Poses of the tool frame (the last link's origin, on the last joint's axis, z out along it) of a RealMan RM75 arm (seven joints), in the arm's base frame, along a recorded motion.
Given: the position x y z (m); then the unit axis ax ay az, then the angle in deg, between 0 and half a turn.
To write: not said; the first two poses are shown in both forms.
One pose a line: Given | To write
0.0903 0.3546 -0.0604 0.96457 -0.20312 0.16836 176.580 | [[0.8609 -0.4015 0.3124 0.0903], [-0.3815 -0.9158 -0.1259 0.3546], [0.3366 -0.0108 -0.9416 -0.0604], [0 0 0 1]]
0.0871 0.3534 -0.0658 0.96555 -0.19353 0.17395 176.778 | [[0.8647 -0.3832 0.3248 0.0871], [-0.3637 -0.9236 -0.1215 0.3534], [0.3465 -0.0130 -0.9379 -0.0658], [0 0 0 1]]
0.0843 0.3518 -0.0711 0.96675 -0.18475 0.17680 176.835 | [[0.8693 -0.3667 0.3314 0.0843], [-0.3472 -0.9303 -0.1187 0.3518], [0.3518 -0.0119 -0.9360 -0.0711], [0 0 0 1]]
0.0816 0.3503 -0.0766 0.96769 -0.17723 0.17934 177.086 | [[0.8729 -0.3519 0.3379 0.0816], [-0.3337 -0.9359 -0.1127 0.3503], [0.3559 -0.0143 -0.9344 -0.0766], [0 0 0 1]]
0.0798 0.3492 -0.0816 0.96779 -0.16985 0.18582 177.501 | [[0.8733 -0.3367 0.3521 0.0798], [-0.3205 -0.9414 -0.1053 0.3492], [0.3669 -0.0209 -0.9300 -0.0816], [0 0 0 1]]
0.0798 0.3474 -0.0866 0.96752 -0.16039 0.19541 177.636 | [[0.8722 -0.3183 0.3713 0.0798], [-0.3022 -0.9477 -0.1026 0.3474], [0.3846 -0.0227 -0.9228 -0.0866], [0 0 0 1]]
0.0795 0.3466 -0.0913 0.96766 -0.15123 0.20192 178.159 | [[0.8727 -0.2991 0.3858 0.0795], [-0.2861 -0.9538 -0.0921 0.3466], [0.3955 -0.0300 -0.9180 -0.0913], [0 0 0 1]]
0.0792 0.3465 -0.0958 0.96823 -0.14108 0.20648 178.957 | [[0.8749 -0.2769 0.3972 0.0792], [-0.2694 -0.9600 -0.0759 0.3465], [0.4024 -0.0406 -0.9146 -0.0958], [0 0 0 1]]
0.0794 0.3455 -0.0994 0.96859 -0.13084 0.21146 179.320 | [[0.8763 -0.2560 0.4081 0.0794], [-0.2509 -0.9657 -0.0668 0.3455], [0.4112 -0.0438 -0.9105 -0.0994], [0 0 0 1]]
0.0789 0.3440 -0.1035 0.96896 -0.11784 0.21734 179.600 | [[0.8778 -0.2299 0.4204 0.0789], [-0.2268 -0.9722 -0.0580 0.3440], [0.4220 -0.0445 -0.9055 -0.1035], [0 0 0 1]]
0.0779 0.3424 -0.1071 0.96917 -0.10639 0.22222 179.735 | [[0.8786 -0.2072 0.4302 0.0779], [-0.2052 -0.9774 -0.0518 0.3424], [0.4312 -0.0428 -0.9012 -0.1071], [0 0 0 1]]
